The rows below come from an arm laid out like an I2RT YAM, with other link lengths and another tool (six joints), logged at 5 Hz.
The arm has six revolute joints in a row. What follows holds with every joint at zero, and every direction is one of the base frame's. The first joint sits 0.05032 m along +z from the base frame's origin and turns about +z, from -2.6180 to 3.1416 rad. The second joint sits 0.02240 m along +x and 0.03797 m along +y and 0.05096 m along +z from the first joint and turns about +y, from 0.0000 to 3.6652 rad. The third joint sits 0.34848 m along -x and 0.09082 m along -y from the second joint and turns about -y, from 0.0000 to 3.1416 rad. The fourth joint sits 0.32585 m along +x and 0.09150 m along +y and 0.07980 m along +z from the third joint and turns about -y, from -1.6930 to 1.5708 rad. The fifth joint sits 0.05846 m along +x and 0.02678 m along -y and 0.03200 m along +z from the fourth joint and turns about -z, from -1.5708 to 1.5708 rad. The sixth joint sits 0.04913 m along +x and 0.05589 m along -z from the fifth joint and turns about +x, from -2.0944 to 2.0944 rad. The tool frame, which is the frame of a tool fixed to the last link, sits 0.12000 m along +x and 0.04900 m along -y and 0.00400 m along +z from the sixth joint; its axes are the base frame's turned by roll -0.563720, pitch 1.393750 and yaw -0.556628 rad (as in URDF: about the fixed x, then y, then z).
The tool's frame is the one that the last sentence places.
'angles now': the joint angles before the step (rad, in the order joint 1, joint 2, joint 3, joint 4, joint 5, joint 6). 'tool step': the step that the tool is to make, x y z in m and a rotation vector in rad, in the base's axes. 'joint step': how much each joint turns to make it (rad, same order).
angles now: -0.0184 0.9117 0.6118 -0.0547 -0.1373 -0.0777
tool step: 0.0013 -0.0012 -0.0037 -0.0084 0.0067 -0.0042
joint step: -0.0001 0.0086 -0.0043 0.0055 0.0068 -0.0066
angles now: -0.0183 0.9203 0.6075 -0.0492 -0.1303 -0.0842
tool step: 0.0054 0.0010 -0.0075 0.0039 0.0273 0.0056
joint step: -0.0001 0.0308 0.0068 -0.0032 -0.0065 0.0011
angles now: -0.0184 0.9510 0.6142 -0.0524 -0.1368 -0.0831
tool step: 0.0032 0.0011 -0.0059 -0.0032 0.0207 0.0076
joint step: 0.0006 0.0203 0.0032 -0.0044 -0.0050 -0.0061
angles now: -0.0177 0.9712 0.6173 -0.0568 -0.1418 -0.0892
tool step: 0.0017 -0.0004 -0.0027 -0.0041 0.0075 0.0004
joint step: -0.0008 0.0100 0.0004 0.0016 0.0006 -0.0044
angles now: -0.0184 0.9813 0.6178 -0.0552 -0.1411 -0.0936
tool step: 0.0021 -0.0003 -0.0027 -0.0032 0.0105 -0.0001
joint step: -0.0001 0.0126 0.0035 -0.0018 0.0014 -0.0031
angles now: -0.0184 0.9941 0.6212 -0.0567 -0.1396 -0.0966
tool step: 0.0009 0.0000 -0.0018 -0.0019 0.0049 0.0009
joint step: 0.0000 0.0058 0.0000 0.0007 0.0000 -0.0022
